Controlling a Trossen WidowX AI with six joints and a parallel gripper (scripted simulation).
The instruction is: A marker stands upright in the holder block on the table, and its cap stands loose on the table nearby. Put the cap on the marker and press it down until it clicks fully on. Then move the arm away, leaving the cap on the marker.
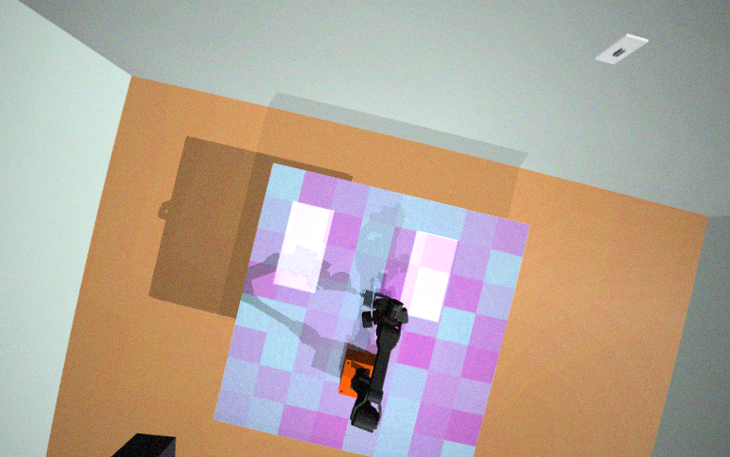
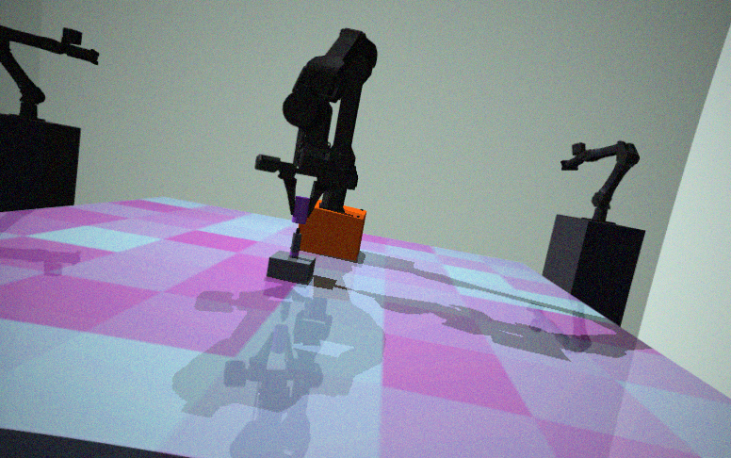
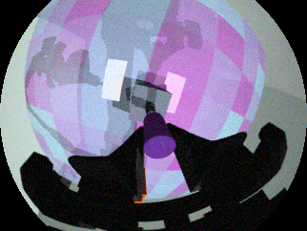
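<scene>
Now: gripper tip 100 mm above the grey holder block. Also, from my gripper tip: purple cap: 10 mm above.
</scene>
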